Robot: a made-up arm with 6 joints. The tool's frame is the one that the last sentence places.
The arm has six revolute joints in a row. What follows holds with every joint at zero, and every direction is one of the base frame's. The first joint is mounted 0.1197 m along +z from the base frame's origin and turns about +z. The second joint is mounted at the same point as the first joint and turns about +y. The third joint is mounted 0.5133 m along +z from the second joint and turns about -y. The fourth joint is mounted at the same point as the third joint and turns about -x. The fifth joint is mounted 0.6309 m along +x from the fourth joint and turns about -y. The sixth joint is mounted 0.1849 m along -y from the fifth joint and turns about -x. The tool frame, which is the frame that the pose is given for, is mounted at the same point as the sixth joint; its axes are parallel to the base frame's.
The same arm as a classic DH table. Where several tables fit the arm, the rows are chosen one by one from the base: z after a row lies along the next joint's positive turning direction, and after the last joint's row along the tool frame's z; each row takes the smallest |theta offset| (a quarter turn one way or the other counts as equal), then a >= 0, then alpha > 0; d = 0 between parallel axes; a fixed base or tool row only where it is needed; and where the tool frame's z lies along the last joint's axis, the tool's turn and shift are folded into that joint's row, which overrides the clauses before.
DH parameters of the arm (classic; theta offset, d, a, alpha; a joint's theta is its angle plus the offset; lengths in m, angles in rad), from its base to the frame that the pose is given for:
joint 1: 0 0.1197 0 -1.5708
joint 2: -1.5708 0 0.5133 3.1416
joint 3: 0 0 0 -1.5708
joint 4: 0 -0.6309 0 1.5708
joint 5: 0 0.1849 0 -1.5708
joint 6: 1.5708 0 0 1.5708
tool (fixed): -1.5708 0 0 0

